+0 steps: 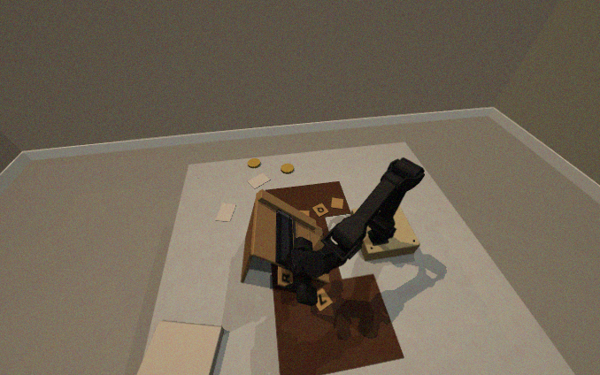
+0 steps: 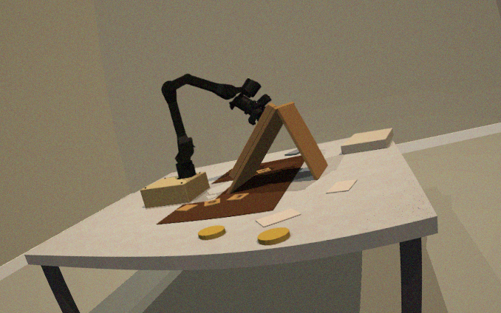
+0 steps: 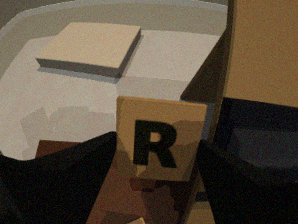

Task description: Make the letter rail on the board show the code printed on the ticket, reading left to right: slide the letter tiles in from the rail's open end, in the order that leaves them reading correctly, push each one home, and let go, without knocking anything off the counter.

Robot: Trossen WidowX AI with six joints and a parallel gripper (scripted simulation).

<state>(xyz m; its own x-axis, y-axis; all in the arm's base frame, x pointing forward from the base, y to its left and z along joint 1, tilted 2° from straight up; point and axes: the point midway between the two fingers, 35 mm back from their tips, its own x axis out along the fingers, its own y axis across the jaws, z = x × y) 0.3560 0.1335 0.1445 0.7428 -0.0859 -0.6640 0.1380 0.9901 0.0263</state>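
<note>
The white ticket lies 12 cm to the right of my gripper tip, 8 cm behind it and 7 cm below it. From my gripper tip the other things lie so: flat beige box: 36 cm ahead, 17 cm to the left, 16 cm below; brown mat: 18 cm below, 18 cm behind, 16 cm to the right.
</note>
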